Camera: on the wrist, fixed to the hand. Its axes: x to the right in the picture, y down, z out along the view.
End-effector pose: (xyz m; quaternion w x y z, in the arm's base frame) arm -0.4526 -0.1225 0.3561 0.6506 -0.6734 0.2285 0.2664
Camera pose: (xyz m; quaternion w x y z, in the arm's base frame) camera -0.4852 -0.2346 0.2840 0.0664 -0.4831 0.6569 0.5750
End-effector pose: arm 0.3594 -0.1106 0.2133 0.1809 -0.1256 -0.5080 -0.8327
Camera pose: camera 0.3748 -0.2450 0.2362 0.7445 -0.3470 -0.0389 -0.5691
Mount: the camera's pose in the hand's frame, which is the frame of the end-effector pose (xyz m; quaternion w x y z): 0.0184 0.0812 -0.1091 0.6719 -0.2260 0.1537 0.6884
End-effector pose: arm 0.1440 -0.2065 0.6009 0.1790 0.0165 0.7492 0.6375
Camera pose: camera 0.0787 -0.2903 0.6878 0.4300 -0.3884 -0.3755 -0.7234
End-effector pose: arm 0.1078 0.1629 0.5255 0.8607 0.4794 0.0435 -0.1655
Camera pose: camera 0.1608 0.2895 0.5285 0.7939 0.1830 -0.1311 0.5648
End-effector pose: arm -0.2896 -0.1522 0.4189 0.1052 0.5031 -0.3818 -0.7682
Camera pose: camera -0.2233 -0.2704 0.4403 0.7718 0.1695 -0.4131 -0.4527
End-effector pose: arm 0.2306 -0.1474 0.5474 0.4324 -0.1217 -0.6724 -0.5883
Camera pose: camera 0.3220 -0.2290 0.6092 0.7713 -0.5519 -0.1686 -0.2683
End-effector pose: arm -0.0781 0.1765 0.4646 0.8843 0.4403 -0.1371 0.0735
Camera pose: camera -0.0616 0.3127 0.4691 0.6641 -0.0097 -0.2759 0.6948
